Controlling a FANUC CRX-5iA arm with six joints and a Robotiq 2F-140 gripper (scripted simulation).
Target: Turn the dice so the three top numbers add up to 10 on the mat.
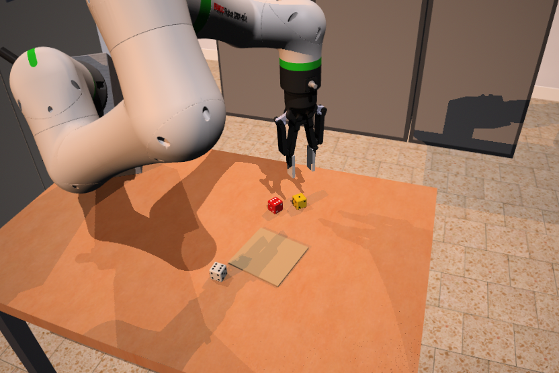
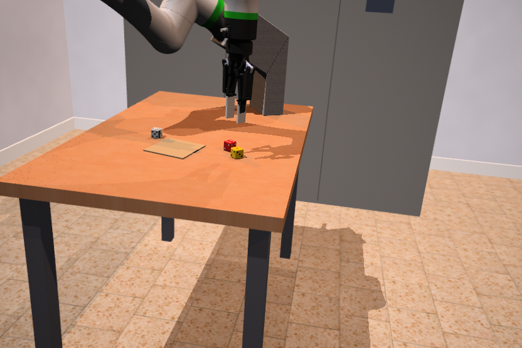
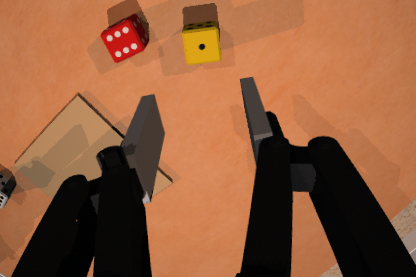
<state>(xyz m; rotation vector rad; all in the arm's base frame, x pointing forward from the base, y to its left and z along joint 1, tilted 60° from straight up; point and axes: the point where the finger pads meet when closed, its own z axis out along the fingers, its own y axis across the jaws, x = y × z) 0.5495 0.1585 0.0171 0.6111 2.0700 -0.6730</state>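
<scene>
My gripper is now 1 cm past the yellow die, 1 cm to the right of it and 14 cm above it. Round my hand: white die (15 cm behind, 27 cm to the right, 14 cm below); tan mat (5 cm behind, 19 cm to the right, 15 cm below); red die (7 cm behind, 2 cm to the right, 14 cm below).
</scene>
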